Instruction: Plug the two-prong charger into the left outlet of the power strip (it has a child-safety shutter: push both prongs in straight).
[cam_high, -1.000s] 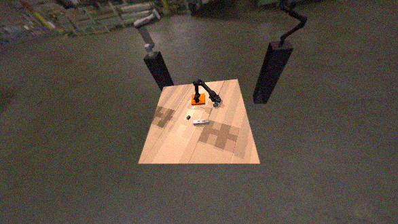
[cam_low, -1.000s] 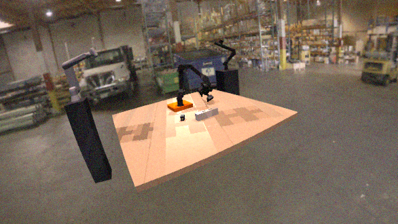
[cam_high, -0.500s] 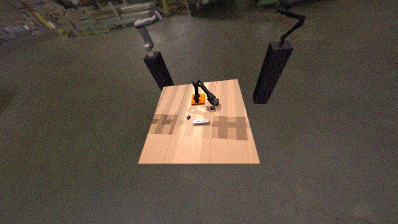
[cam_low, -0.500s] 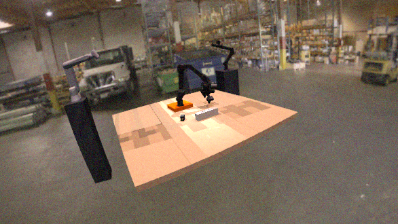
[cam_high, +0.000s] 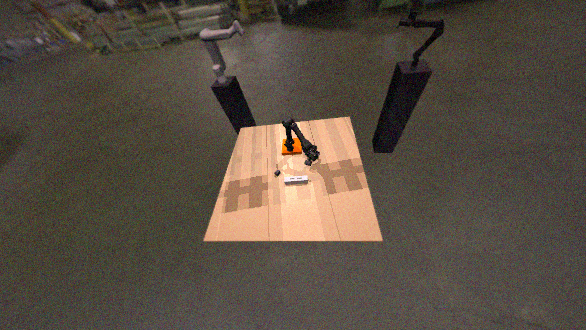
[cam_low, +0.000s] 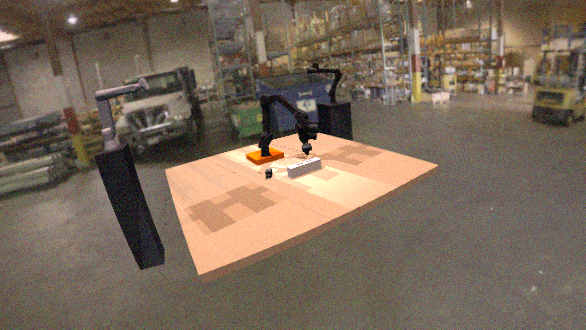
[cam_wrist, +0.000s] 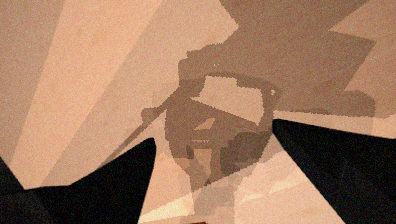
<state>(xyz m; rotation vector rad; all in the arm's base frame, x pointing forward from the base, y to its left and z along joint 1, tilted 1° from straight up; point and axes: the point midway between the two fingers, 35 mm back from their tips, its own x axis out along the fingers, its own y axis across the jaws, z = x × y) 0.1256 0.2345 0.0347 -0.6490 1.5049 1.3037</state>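
The black two-prong charger lies 18 cm ahead of my gripper tip, 33 cm to the right of it and 2 cm below it.
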